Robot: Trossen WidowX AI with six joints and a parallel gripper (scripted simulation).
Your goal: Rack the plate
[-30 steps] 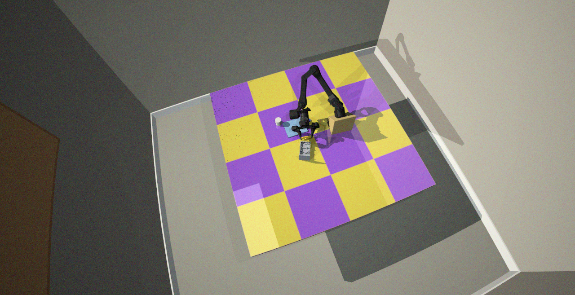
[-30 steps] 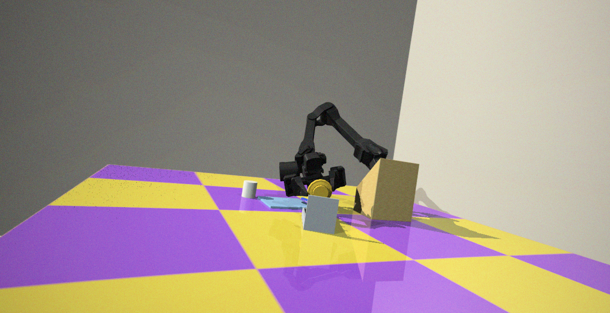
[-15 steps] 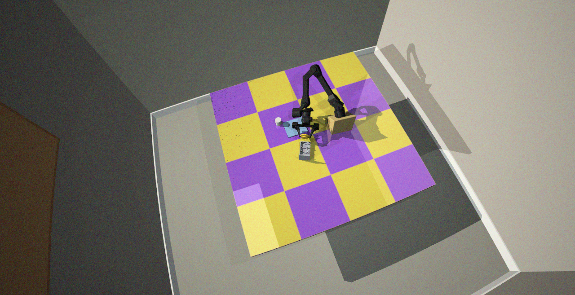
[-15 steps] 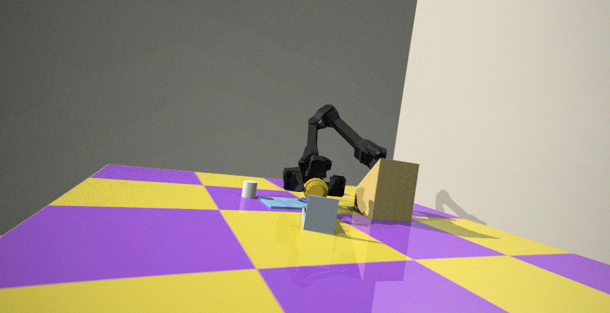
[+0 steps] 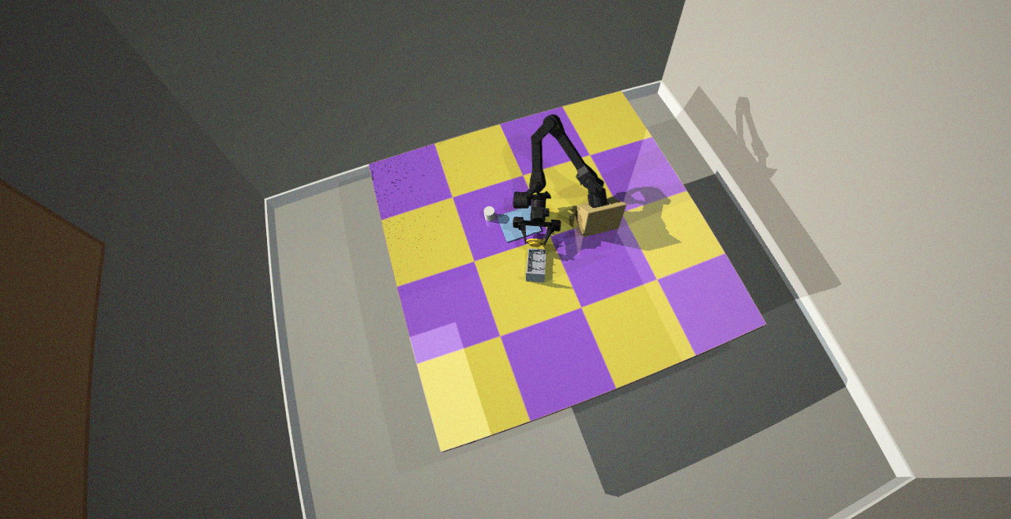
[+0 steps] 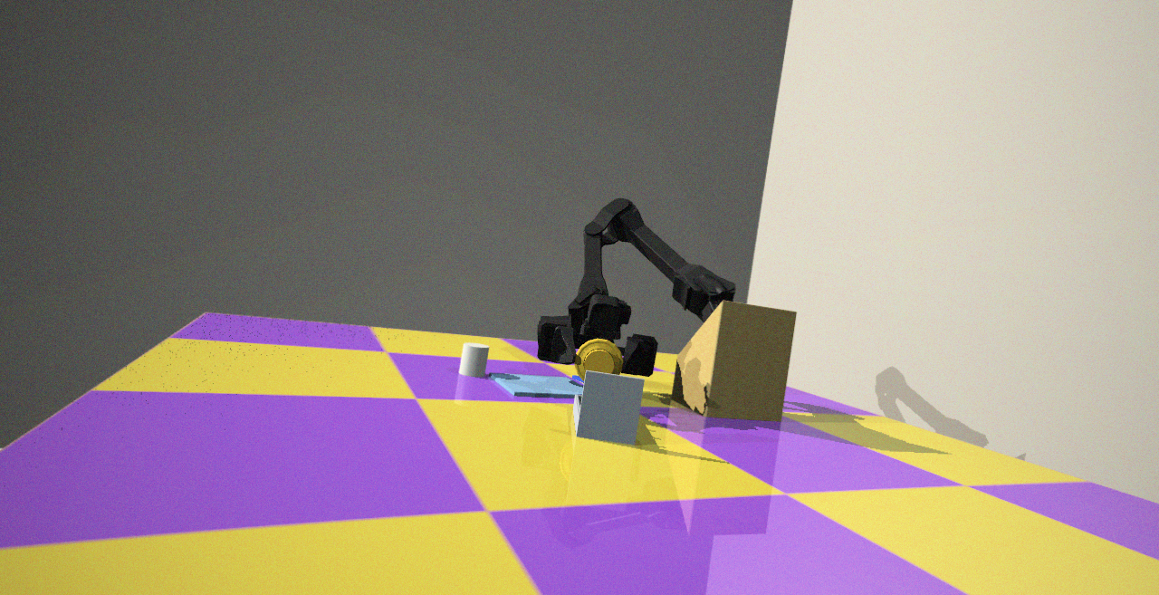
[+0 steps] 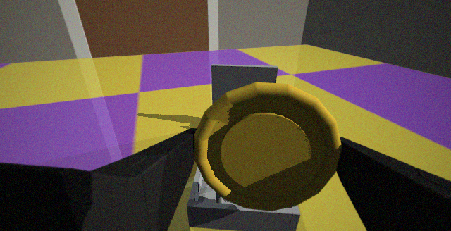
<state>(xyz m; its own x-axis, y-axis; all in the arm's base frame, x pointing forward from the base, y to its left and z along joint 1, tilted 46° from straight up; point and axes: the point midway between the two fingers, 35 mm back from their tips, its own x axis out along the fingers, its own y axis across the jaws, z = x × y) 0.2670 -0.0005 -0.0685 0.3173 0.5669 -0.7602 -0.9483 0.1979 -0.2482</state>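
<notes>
My gripper tip is now 10 mm short of the grey dish rack, 60 mm to the right of it and 50 mm above it. The rest, counted from my gripper tip: light blue mat: 30 mm ahead, 140 mm to the right, 70 mm below; yellow plate: 10 mm to the right; blue spoon: 70 mm behind, 200 mm to the right, 70 mm below.
</notes>
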